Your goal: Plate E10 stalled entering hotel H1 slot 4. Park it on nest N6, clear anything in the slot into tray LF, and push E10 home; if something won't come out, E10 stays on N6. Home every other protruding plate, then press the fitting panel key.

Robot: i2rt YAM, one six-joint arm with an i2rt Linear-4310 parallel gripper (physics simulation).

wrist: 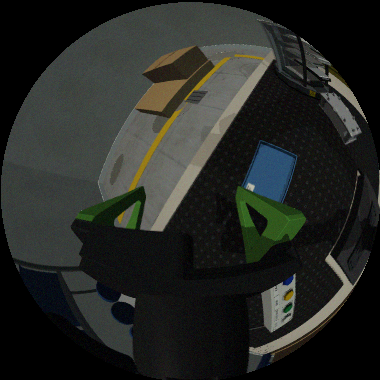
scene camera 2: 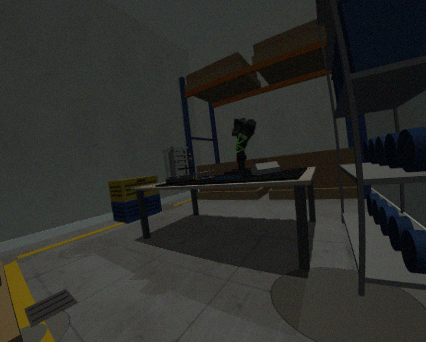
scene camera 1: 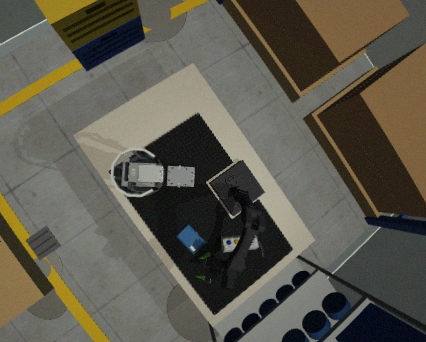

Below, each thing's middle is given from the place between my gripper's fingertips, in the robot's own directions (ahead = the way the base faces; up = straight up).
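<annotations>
My hand is 200 mm above the blue card [wrist: 270, 172], 30 mm past it and 100 mm to the left of it. Counted from the same hand, the round rack [scene camera 1: 124, 170] is 50 mm below, 40 mm ahead and 590 mm to the right.
</annotations>
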